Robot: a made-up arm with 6 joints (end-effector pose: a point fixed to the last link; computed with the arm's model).
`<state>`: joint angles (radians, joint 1 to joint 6).
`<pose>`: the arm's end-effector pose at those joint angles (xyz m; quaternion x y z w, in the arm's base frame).
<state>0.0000 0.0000 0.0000 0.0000 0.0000 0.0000</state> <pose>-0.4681 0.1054 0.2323 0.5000 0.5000 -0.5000 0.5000</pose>
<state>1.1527 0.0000 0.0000 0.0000 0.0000 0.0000</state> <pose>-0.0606 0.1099 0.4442 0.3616 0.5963 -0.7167 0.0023</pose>
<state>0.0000 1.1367 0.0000 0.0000 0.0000 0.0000</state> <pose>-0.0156 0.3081 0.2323 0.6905 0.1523 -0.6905 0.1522</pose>
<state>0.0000 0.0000 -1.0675 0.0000 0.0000 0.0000</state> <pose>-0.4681 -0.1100 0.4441 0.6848 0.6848 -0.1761 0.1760</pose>
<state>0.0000 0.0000 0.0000 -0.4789 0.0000 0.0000</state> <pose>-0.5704 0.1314 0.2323 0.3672 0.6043 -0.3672 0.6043</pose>
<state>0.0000 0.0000 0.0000 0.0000 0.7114 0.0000</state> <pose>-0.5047 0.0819 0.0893 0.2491 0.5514 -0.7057 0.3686</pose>
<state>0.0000 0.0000 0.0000 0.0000 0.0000 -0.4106</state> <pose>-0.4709 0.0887 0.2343 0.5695 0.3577 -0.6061 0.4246</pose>
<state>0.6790 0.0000 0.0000 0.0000 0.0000 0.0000</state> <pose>-0.2528 0.1405 0.4089 0.4363 0.5796 -0.6533 0.2166</pose>
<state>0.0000 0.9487 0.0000 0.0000 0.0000 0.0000</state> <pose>-0.1020 0.3127 0.2323 0.6732 0.2164 -0.6732 0.2164</pose>
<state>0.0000 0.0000 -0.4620 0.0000 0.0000 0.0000</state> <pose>-0.4681 0.0413 0.3522 0.6012 0.6012 -0.3723 0.3722</pose>
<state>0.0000 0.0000 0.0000 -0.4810 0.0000 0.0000</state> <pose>-0.5708 0.1314 0.2323 0.3665 0.6047 -0.3665 0.6047</pose>
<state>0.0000 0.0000 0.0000 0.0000 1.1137 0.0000</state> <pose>-0.5627 0.0540 0.0326 0.0911 0.5500 -0.7842 0.2726</pose>
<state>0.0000 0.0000 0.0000 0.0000 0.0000 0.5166</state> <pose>-0.4741 0.1258 0.2323 0.3832 0.6485 -0.3373 0.5646</pose>
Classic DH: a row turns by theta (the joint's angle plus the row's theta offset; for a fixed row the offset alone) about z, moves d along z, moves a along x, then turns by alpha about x. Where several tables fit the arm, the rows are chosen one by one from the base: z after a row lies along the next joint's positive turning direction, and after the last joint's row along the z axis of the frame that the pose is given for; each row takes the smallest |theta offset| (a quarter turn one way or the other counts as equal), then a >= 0, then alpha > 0; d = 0 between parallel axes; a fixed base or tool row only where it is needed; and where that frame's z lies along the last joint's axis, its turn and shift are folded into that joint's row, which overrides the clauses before.
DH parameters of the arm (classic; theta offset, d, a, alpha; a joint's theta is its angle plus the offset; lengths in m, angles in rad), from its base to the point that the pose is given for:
base (fixed): -0.2466 0.0202 -0.1011 -2.0266
joint 1: 0 -0.1819 0.0565 -1.115
joint 2: 1.3242 -0.0557 0.034 -1.5708
joint 3: 0 0.4893 -0.0904 1.5708
joint 4: 1.1661 -0.0694 0.0409 -1.5209
joint 5: 0.2668 0.1594 -0.1639 -1.6508
joint 6: -0.3777 0.0712 -0.0417 -1.6451
tool (fixed): 1.8284 -0.0007 0 0

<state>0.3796 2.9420 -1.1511 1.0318 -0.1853 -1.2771</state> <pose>0.2782 -0.0658 0.1853 -0.1436 0.5725 -0.4228 0.6877</pose>
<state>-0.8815 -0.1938 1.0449 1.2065 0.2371 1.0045</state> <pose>-0.2509 -0.2350 -0.0232 0.4576 0.0164 -0.3370 0.8227</pose>
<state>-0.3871 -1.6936 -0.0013 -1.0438 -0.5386 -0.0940</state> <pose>-0.1899 -0.7703 0.3733 -0.4050 0.6512 0.4124 0.4918</pose>
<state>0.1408 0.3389 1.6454 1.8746 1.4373 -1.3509</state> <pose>-0.4956 -0.1314 0.1117 -0.1999 0.7024 0.4291 0.5316</pose>
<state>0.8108 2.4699 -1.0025 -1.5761 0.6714 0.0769</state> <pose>0.5311 -0.0481 -0.1926 0.3857 0.1213 -0.9057 0.1272</pose>
